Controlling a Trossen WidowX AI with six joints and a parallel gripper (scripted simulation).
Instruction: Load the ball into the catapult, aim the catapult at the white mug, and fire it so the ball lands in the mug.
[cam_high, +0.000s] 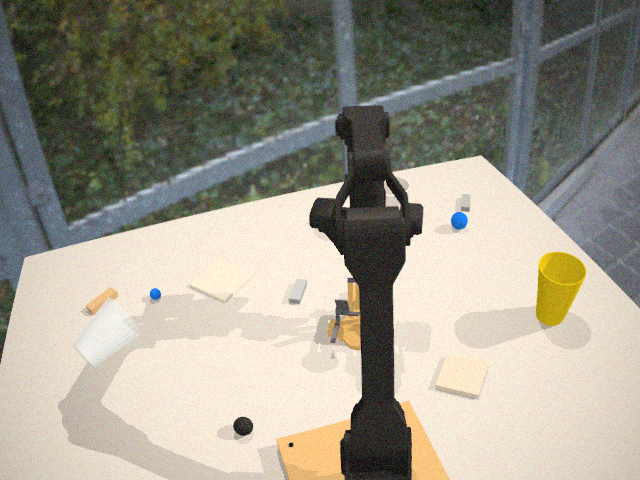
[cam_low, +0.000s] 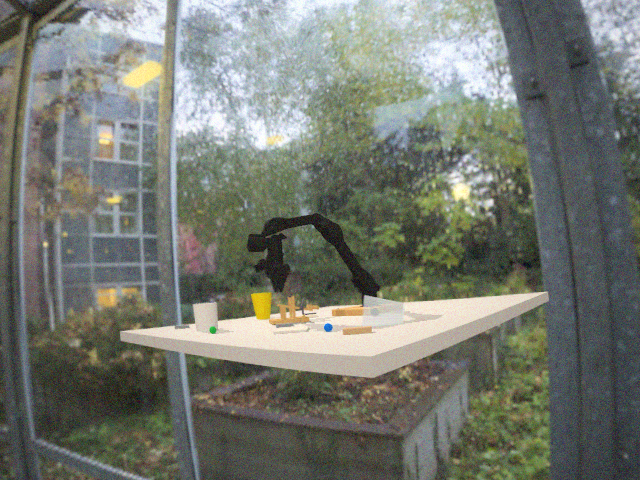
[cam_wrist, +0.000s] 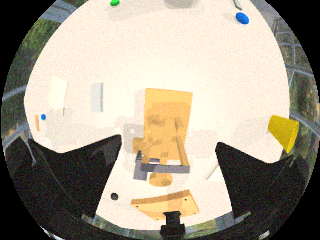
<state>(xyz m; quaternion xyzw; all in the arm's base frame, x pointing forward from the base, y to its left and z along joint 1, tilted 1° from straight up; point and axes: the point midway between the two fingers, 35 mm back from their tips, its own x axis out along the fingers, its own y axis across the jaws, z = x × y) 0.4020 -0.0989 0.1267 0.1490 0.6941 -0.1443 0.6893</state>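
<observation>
Now: gripper tip 23 cm past the black ball, 27 cm to the right of it and 11 cm above it. From my gripper tip the other things lie so: tan square tile (22 cm behind, 10 cm to the right, 12 cm below); wooden catapult (6 cm behind, 5 cm to the left, 7 cm below); white mug (25 cm ahead, 13 cm to the right, 9 cm below).
</observation>
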